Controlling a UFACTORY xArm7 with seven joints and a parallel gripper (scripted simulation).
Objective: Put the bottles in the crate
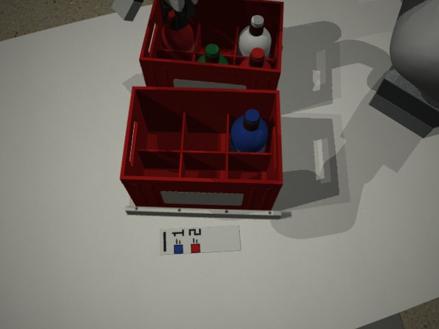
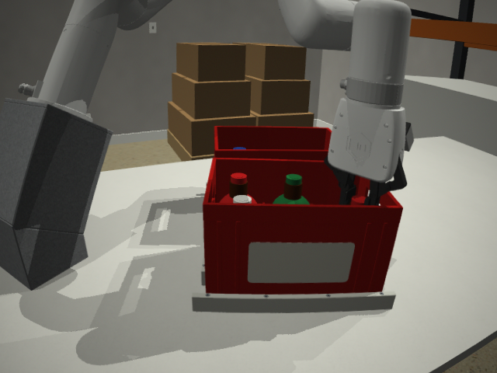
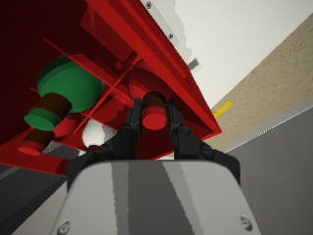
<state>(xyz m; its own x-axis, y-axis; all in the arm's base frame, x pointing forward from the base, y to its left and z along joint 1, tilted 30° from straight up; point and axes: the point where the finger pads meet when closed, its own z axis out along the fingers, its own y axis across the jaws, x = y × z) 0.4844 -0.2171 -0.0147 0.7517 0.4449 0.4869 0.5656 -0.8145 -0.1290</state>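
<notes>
The red bottle lies 7 cm below my hand. From my hand the other things lie so: green bottle: 10 cm to the left, 7 cm below, 7 cm behind; white bottle: 17 cm behind, 7 cm below, 2 cm to the left; blue bottle: 25 cm to the left, 14 cm behind, 7 cm below.
</notes>
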